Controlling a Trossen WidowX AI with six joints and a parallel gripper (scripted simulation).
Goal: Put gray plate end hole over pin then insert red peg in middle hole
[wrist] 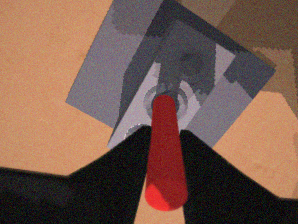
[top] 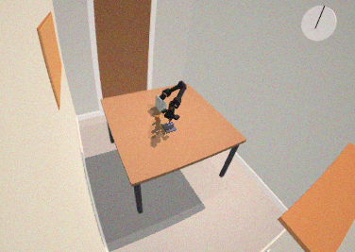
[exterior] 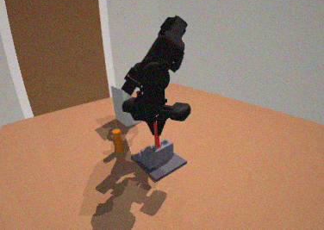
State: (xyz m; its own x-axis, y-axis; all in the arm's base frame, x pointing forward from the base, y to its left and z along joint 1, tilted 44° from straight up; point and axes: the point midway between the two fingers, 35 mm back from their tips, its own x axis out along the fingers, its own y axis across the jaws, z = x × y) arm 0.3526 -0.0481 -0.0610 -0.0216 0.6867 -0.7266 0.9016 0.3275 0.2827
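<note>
The gray plate is 5 cm below my gripper tip. From my gripper tip the other things lie so: peg 14 cm behind, 7 cm to the right, 6 cm below; then base 2 cm to the left, 9 cm below.
</note>
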